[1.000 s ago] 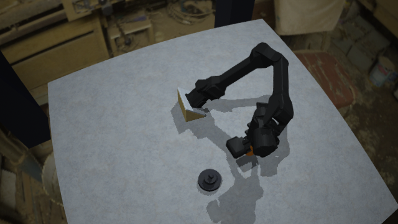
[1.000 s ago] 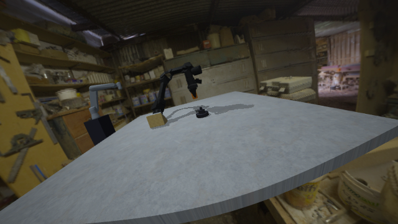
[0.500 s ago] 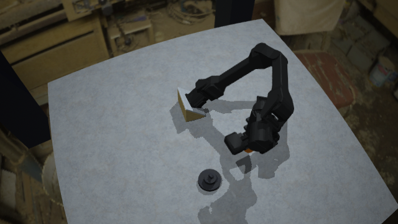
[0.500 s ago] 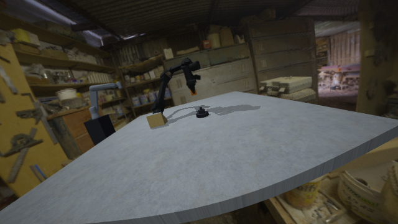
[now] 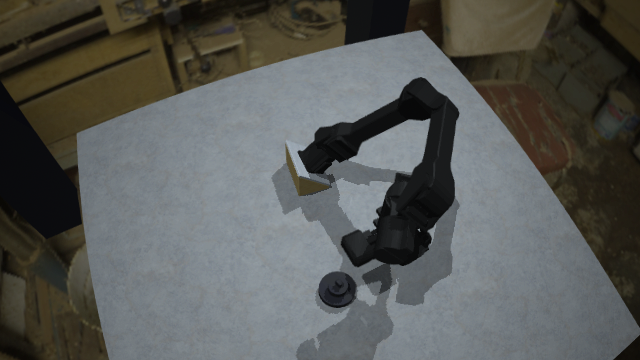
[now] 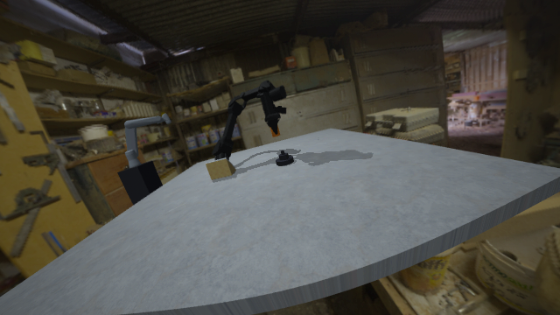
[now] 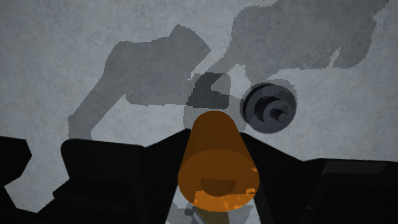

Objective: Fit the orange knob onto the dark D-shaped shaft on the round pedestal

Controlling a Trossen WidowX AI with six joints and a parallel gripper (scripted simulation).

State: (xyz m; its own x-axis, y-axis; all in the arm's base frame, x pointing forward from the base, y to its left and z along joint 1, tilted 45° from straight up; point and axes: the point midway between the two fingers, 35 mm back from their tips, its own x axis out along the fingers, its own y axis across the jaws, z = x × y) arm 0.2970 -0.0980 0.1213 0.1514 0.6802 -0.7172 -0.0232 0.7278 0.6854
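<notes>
Right now the dark round pedestal is 100 mm to the right of my gripper tip and 100 mm below it. From my gripper tip the other things lie so: orange knob: 20 mm above.
</notes>
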